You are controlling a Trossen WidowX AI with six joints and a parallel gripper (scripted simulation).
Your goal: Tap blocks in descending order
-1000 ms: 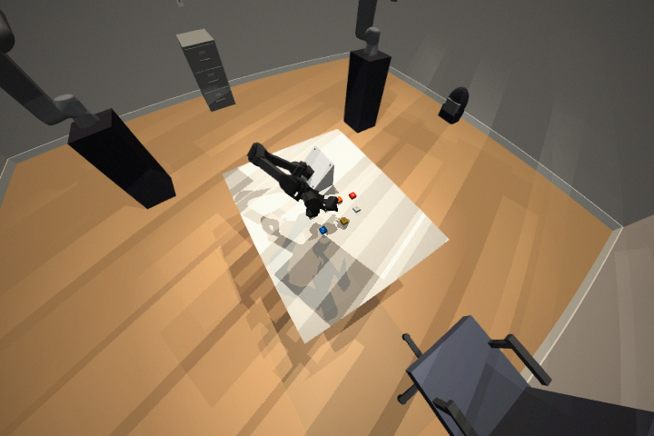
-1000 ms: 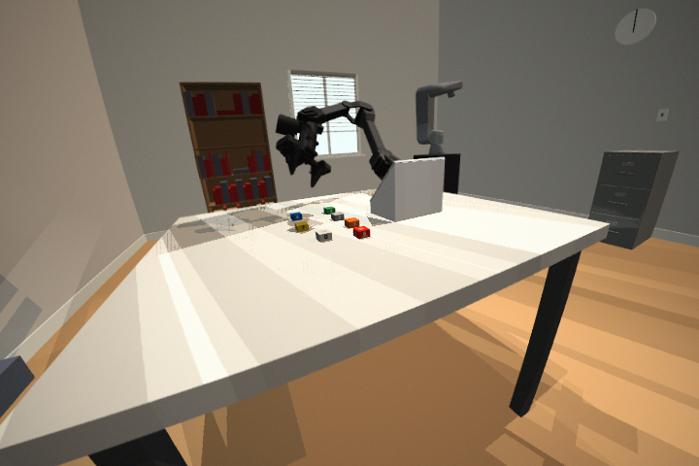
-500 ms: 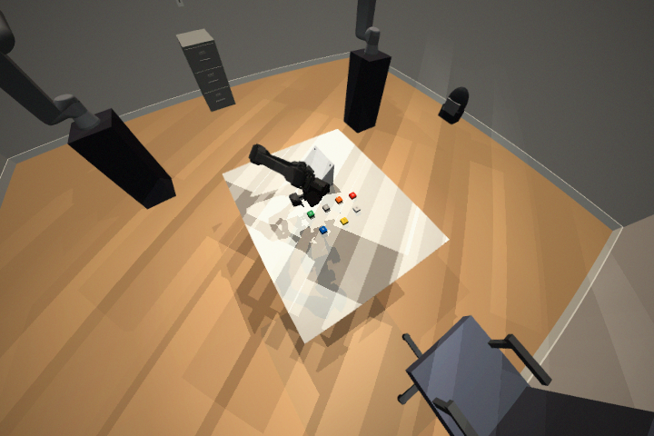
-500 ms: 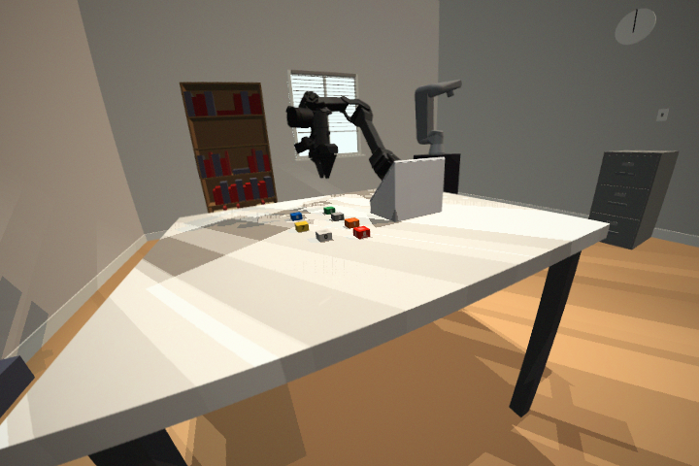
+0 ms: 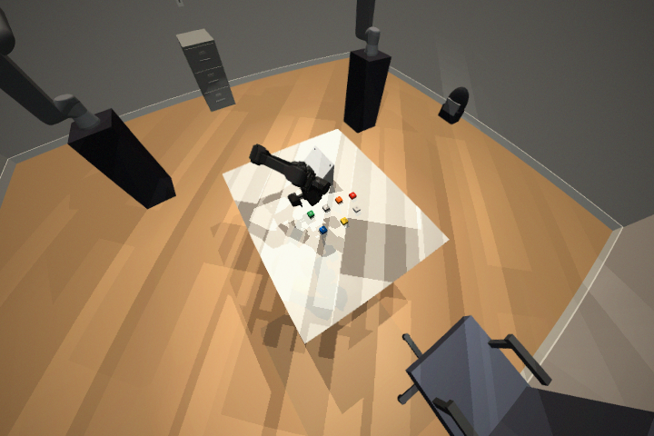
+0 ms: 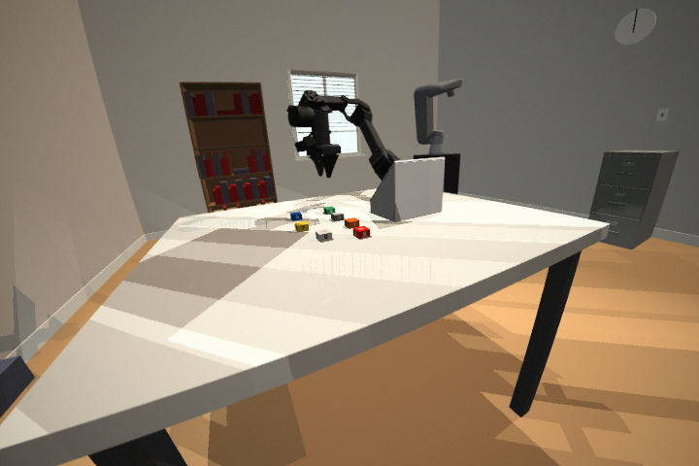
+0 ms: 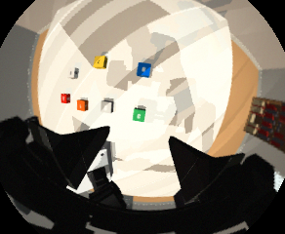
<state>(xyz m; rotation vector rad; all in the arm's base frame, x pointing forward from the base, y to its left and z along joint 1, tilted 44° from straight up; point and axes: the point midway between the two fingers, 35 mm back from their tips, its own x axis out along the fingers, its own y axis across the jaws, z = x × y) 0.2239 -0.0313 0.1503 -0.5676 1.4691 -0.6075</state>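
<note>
Now: gripper tip 110 mm short of the blue block, 10 mm to the right of it and 110 mm above it. Round my gripper tip: yellow block (130 mm ahead, 140 mm to the left, 110 mm below); then grey block (10 mm ahead, 100 mm to the left, 110 mm below); then green block (10 mm to the left, 110 mm below).
</note>
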